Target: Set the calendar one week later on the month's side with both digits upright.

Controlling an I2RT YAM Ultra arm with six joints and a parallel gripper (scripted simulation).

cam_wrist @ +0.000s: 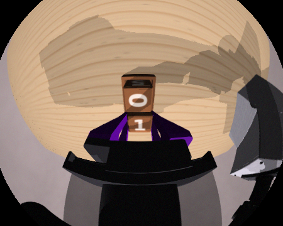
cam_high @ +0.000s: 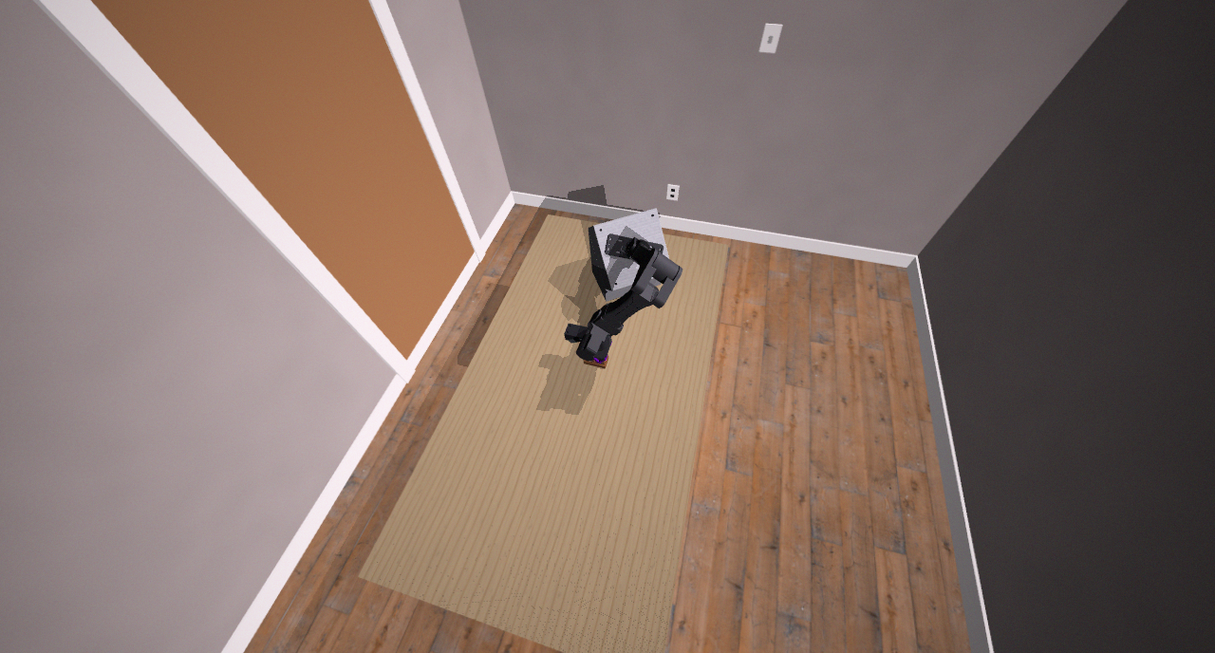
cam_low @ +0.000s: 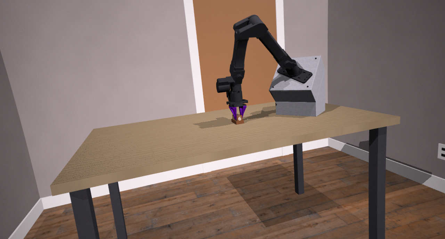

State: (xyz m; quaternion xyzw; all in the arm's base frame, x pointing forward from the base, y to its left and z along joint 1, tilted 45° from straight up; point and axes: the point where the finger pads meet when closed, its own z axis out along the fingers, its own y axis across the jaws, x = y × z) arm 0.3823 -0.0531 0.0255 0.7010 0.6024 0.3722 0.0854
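My hand is 20 mm to the left of the brown tray and 20 mm above it.
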